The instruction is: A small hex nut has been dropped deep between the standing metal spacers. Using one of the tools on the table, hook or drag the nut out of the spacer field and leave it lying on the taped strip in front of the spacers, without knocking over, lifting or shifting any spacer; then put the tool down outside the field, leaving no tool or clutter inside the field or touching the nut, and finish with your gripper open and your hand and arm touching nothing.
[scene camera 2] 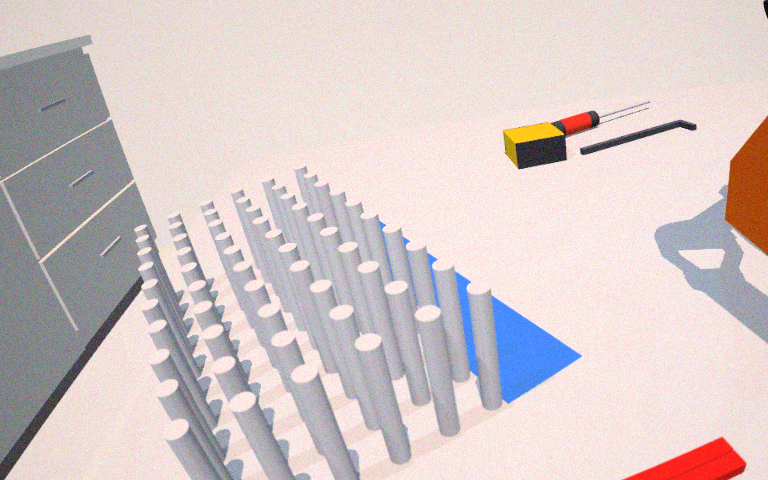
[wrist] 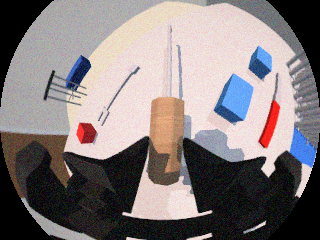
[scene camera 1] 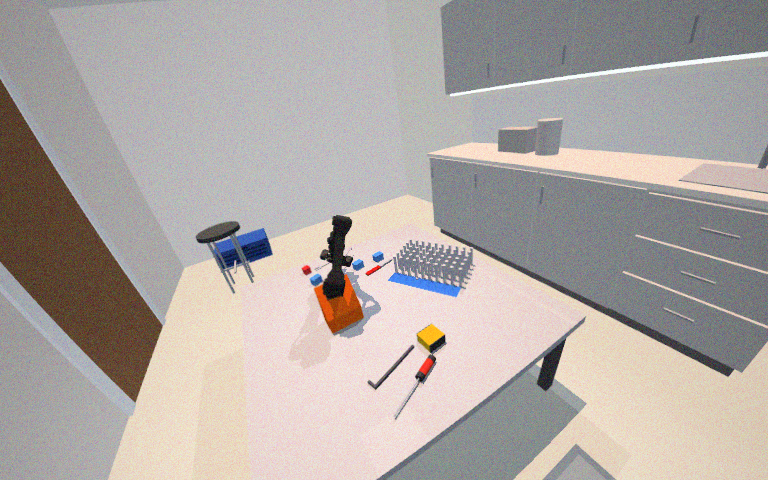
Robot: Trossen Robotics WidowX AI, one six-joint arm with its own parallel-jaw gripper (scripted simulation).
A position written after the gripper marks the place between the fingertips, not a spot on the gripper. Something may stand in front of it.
Observation:
In view: the gripper (wrist: pixel 166 140), a red-handled screwdriver (scene camera 2: pixel 586 120), a black l-shaped hook (scene camera 2: pixel 637 135) and a blue taped strip (scene camera 2: pixel 528 356).
The wrist view misses the red-handled screwdriver: it is out of frame. The wrist view misses the black l-shaped hook: it is out of frame.

